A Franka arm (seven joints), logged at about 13 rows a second.
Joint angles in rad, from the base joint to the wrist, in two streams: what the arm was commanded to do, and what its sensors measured. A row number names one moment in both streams.
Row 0, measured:
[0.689 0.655 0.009 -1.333 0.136 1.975 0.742]
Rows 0 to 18, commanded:
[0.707 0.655 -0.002 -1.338 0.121 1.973 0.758]
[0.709 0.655 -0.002 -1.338 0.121 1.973 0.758]
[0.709 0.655 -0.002 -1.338 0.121 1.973 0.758]
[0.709 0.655 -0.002 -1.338 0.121 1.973 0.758]
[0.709 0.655 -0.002 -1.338 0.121 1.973 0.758]
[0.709 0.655 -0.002 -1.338 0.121 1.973 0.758]
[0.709 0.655 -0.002 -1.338 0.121 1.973 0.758]
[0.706 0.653 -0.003 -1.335 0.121 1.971 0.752]
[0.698 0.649 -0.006 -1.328 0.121 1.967 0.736]
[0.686 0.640 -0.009 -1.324 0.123 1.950 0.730]
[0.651 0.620 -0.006 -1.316 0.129 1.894 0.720]
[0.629 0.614 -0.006 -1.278 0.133 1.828 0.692]
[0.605 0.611 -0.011 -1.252 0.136 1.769 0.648]
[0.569 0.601 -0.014 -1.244 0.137 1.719 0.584]
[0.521 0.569 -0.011 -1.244 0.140 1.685 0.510]
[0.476 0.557 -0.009 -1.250 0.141 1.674 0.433]
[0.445 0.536 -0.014 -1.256 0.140 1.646 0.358]
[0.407 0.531 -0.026 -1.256 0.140 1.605 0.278]
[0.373 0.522 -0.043 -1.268 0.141 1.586 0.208]
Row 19, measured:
[0.425 0.545 -0.034 -1.247 0.136 1.628 0.324]
